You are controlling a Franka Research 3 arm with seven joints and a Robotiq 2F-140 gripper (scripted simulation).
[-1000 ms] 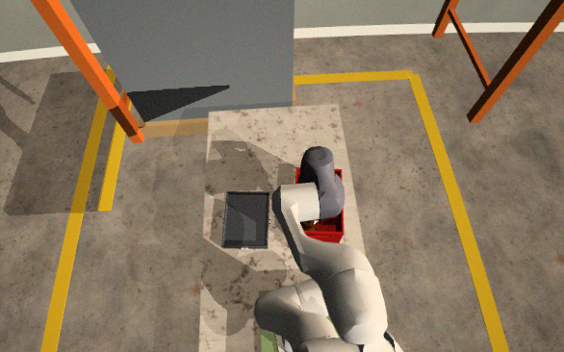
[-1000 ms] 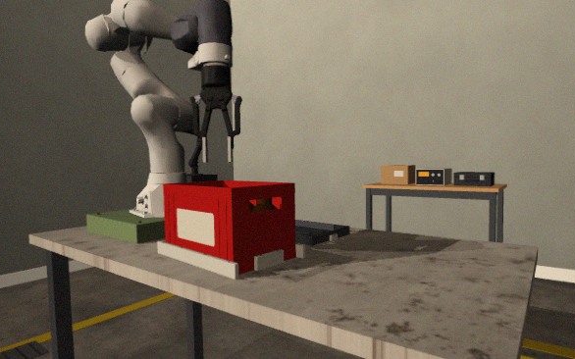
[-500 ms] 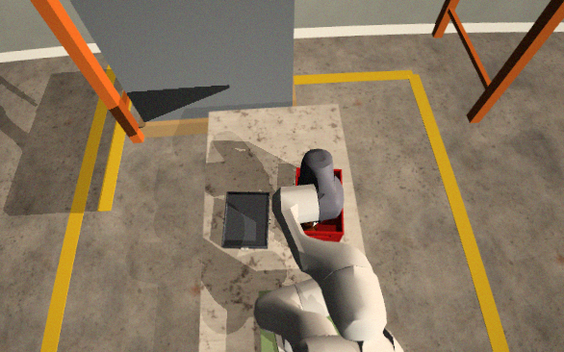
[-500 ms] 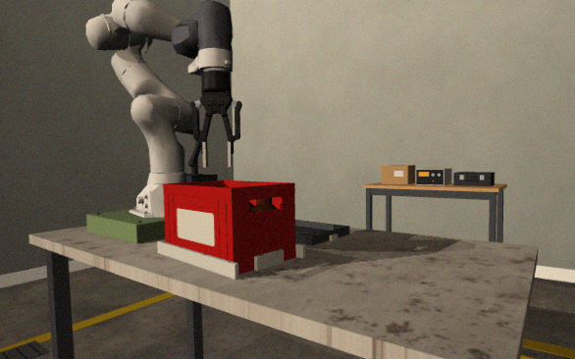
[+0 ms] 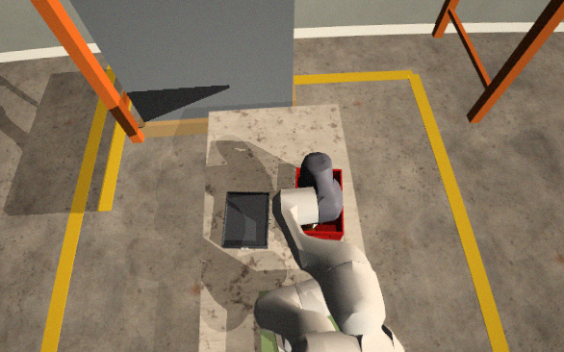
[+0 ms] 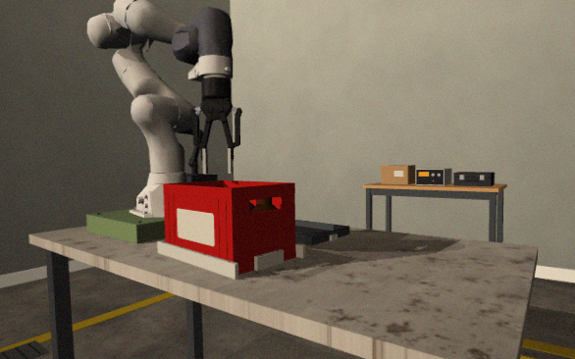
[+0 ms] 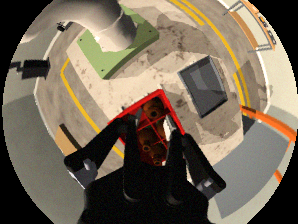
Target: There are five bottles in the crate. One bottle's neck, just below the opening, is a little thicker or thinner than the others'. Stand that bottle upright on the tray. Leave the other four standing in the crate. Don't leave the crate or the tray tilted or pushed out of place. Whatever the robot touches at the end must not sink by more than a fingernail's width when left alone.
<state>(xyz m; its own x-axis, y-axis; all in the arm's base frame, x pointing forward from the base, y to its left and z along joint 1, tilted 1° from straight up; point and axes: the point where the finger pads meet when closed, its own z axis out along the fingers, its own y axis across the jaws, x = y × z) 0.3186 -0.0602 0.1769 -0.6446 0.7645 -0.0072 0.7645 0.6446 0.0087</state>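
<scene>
The red crate lies 140 mm below my hand, 90 mm ahead of it and 50 mm to the right of it. Also, from my hand: dark tray (250 mm to the left, 210 mm below, 80 mm ahead); then brown bottle (140 mm below, 90 mm to the right, 90 mm ahead).
</scene>
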